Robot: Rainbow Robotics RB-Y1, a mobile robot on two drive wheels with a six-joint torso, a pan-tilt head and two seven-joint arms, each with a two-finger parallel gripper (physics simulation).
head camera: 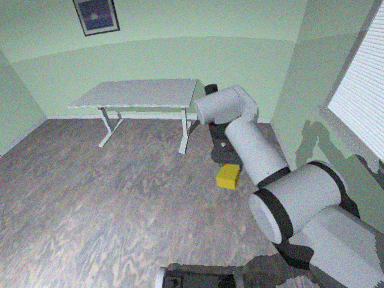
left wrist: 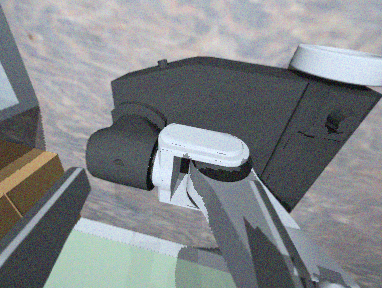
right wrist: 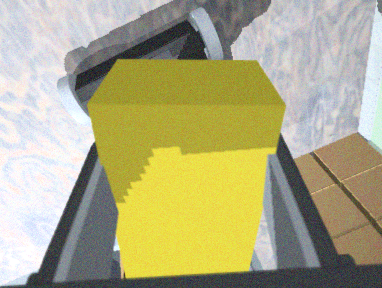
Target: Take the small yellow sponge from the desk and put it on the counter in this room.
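Pixels of known places: left gripper, fingertip midpoint: (left wrist: 168,183); right gripper, fingertip midpoint: (head camera: 231,168) (right wrist: 186,149); robot's base, origin of the base link: (head camera: 199,285) (right wrist: 139,58).
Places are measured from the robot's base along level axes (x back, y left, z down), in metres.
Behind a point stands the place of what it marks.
Note:
The small yellow sponge (head camera: 228,177) @(x -0.312, y -0.079, z -1.016 m) (right wrist: 192,210) @(x -0.355, y -0.091, z -1.010 m) is a yellow block between the fingers of my right gripper (head camera: 230,166) @(x -0.368, y -0.099, z -0.990 m) (right wrist: 186,149) @(x -0.368, y -0.099, z -0.990 m), which is shut on it. In the head view it hangs in front of the arm, right of the picture's middle, apart from the table. A table with a pale grey top (head camera: 145,93) @(x -1.622, y 0.679, z -0.722 m) and white legs stands by the back wall, left of the sponge; whether it is the desk or the counter I cannot tell. My left gripper (left wrist: 168,183) @(x 0.289, y 0.227, z -0.536 m) is open, with the robot's own body between and behind its fingers; it does not show in the head view.
The robot's dark base (head camera: 200,279) @(x -0.039, y -0.006, z -0.191 m) (left wrist: 215,95) @(x 0.270, y 0.161, z -0.170 m) (right wrist: 135,60) @(x -0.075, y -0.006, z -0.166 m) shows below. A brown cabinet or box (left wrist: 35,185) (right wrist: 345,185) shows at the left wrist view's left edge and the right wrist view's right side. A window (head camera: 365,90) @(x -0.908, y -1.084, z -1.119 m) is on the right wall, a picture (head camera: 96,16) @(x -2.177, y 1.352, z -1.589 m) on the back wall.

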